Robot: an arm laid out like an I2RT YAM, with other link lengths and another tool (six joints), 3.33 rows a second.
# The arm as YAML. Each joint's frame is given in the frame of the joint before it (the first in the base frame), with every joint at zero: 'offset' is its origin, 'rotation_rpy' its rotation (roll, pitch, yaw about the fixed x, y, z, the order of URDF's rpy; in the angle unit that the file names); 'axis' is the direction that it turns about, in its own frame. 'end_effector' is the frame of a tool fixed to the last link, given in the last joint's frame.
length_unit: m
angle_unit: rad
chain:
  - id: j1
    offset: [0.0, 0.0, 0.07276]
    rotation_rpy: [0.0, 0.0, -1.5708]
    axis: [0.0, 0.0, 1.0]
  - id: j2
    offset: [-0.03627, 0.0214, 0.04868]
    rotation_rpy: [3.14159, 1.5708, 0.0]
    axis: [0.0, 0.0, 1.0]
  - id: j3
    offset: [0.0, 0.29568, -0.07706]
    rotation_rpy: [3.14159, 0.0, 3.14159]
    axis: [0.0, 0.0, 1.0]
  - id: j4
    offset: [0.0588, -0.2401, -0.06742]
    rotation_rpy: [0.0, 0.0, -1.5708]
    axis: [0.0, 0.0, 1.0]
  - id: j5
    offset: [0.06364, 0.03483, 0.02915]
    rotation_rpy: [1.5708, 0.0, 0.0]
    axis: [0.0, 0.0, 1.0]
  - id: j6
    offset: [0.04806, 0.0, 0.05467]
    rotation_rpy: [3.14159, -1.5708, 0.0]
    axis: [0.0, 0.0, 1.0]
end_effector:
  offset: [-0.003, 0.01, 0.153]
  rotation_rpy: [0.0, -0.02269, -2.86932]
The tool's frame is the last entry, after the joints.
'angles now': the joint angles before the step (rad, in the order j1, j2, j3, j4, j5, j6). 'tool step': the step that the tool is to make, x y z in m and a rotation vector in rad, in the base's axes. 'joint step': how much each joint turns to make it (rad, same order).
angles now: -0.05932, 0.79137, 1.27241, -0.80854, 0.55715, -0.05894
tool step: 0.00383, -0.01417, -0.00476, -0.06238, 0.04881, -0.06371
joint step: 0.00043, 0.03052, -0.01983, 0.03279, 0.08206, -0.04880
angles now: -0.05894, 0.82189, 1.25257, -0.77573, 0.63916, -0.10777
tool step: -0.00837, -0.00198, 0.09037, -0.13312, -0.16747, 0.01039
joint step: 0.00002, 0.01564, 0.17854, 0.10489, 0.01566, -0.15334
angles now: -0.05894, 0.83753, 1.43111, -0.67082, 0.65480, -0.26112
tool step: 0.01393, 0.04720, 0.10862, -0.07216, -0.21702, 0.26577
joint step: -0.00031, 0.10261, 0.29755, 0.05415, -0.26810, -0.05341
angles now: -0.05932, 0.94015, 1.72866, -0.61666, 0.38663, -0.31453
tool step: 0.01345, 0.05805, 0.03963, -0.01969, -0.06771, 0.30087
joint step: 0.00031, 0.07515, 0.15486, -0.02135, -0.29763, 0.04580
